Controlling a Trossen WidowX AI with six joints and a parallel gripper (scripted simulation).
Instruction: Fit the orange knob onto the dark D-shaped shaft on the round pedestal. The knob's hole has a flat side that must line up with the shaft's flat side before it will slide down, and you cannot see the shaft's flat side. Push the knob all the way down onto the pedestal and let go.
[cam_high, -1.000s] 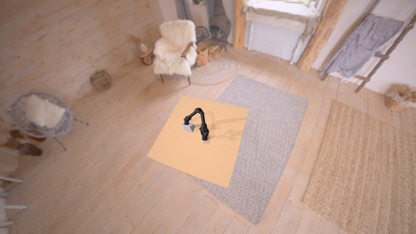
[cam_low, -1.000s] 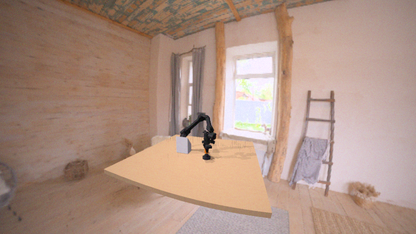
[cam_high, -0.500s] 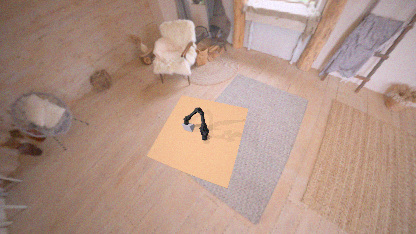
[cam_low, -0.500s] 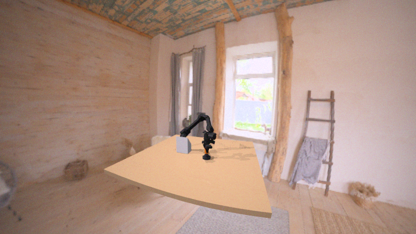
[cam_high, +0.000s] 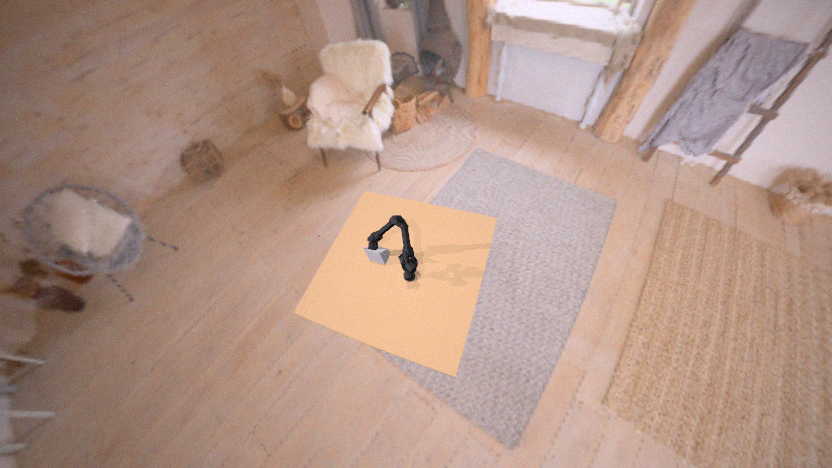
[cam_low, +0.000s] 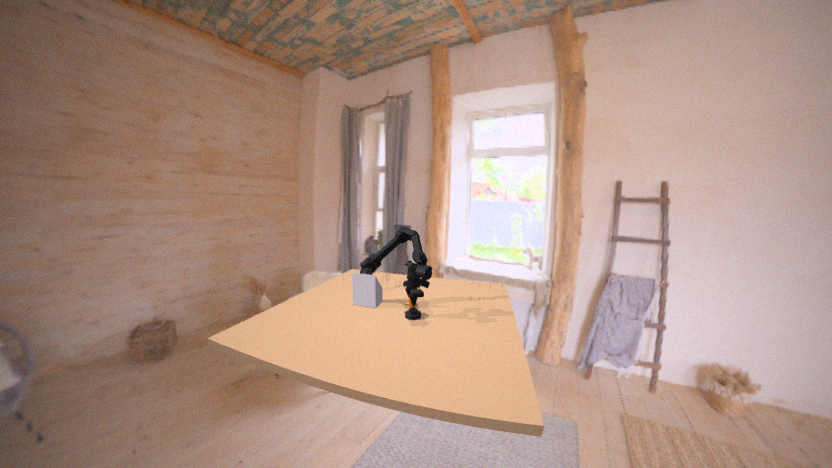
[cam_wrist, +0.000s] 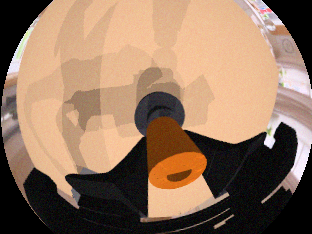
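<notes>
My gripper tip is now 40 mm above the dark round pedestal. Also, from my gripper tip: orange knob (20 mm above).
</notes>
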